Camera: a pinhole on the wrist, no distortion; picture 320 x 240 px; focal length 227.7 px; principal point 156.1 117.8 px. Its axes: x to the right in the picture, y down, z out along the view. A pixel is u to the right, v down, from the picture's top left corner.
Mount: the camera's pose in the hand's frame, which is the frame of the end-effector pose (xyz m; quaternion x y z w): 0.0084 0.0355 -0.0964 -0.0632 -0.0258 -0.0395 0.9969
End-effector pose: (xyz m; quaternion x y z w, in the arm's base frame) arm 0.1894 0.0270 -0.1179 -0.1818 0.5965 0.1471 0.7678
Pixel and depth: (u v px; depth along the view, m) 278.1 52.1 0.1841
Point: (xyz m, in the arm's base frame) 0.2974 0.0717 -0.1868
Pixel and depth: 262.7 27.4 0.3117
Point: 0.4502 0.0838 -0.1845
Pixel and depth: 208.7 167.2 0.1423
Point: 0.1990 0.1195 -0.1528
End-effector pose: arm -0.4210 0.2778 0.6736 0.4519 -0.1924 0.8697 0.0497
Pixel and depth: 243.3 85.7 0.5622
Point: -0.1659 0.0662 1.0727
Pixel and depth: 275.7 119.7 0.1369
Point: -0.4439 0.2101 0.7412
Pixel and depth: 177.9 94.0 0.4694
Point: -0.1591 0.0920 0.8782
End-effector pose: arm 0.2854 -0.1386 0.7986 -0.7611 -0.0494 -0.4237 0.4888
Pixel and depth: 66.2 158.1 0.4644
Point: 0.4629 0.0967 0.4782
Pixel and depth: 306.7 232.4 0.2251
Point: 0.5372 -0.1817 0.7707
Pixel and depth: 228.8 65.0 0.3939
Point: 0.5335 0.0774 0.8321
